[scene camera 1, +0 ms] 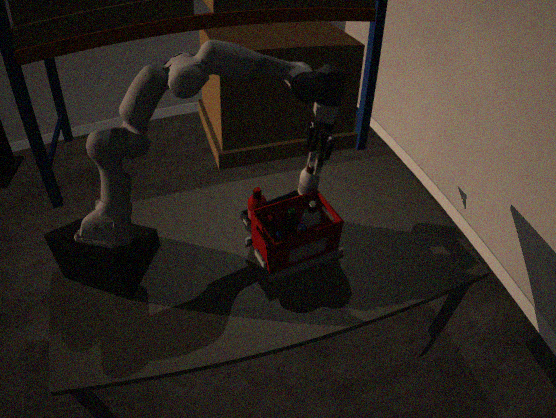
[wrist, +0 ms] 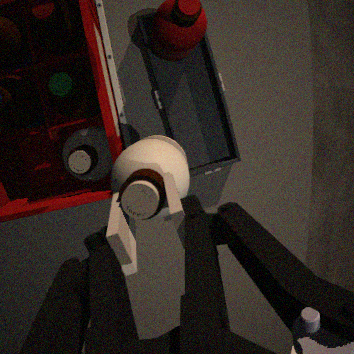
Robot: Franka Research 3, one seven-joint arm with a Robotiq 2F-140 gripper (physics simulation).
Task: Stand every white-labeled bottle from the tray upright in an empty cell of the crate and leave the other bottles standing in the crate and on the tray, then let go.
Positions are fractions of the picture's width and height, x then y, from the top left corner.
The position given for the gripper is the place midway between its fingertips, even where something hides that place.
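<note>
Green-capped bottle (wrist: 0.20,0.25) visible. The gripper (scene camera 1: 0.56,0.41), (wrist: 0.42,0.56) likewise visible.
</note>
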